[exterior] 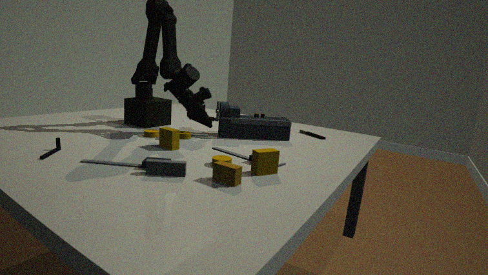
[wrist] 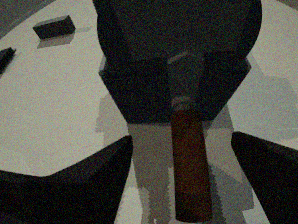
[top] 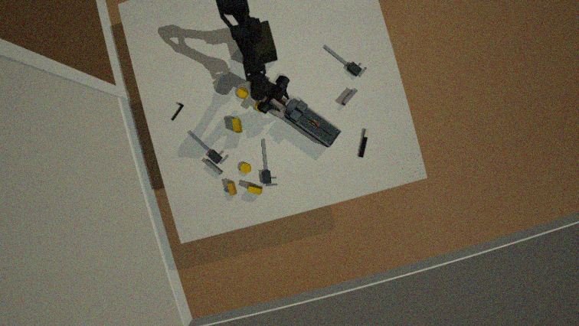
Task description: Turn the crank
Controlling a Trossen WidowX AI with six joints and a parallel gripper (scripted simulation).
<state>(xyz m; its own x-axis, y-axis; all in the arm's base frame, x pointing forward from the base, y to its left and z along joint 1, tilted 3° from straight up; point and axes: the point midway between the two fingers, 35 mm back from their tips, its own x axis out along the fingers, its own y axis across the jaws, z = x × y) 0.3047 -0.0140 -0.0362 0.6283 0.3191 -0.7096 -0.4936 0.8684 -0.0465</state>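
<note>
The brown crank handle lies 20 mm behind my gripper tip, 20 mm above it and 10 mm to the right of it. From my gripper tip the other things lie so: slide: 160 mm ahead, 100 mm to the left, 50 mm above; black l-shaped key: 480 mm to the right, 220 mm behind, 20 mm below; black bar: 310 mm ahead, 290 mm to the left, 30 mm below.
</note>
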